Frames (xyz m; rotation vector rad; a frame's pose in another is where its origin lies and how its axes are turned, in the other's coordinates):
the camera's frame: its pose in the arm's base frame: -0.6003 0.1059 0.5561 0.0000 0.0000 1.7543
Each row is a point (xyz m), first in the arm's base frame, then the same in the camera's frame.
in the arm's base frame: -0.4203 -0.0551 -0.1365
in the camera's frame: -0.1911 -0.1476 -0.6926
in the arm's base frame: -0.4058 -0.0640 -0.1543
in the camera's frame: -0.2025 -0.1602 -0.7104
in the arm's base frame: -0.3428 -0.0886 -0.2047
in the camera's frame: -0.2382 -0.2177 -0.7608
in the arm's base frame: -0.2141 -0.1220 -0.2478
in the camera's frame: -0.2945 -0.3381 -0.8039
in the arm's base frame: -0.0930 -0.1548 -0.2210
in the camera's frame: -0.3489 -0.4512 -0.7771
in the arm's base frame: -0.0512 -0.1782 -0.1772
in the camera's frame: -0.3795 -0.4880 -0.7333
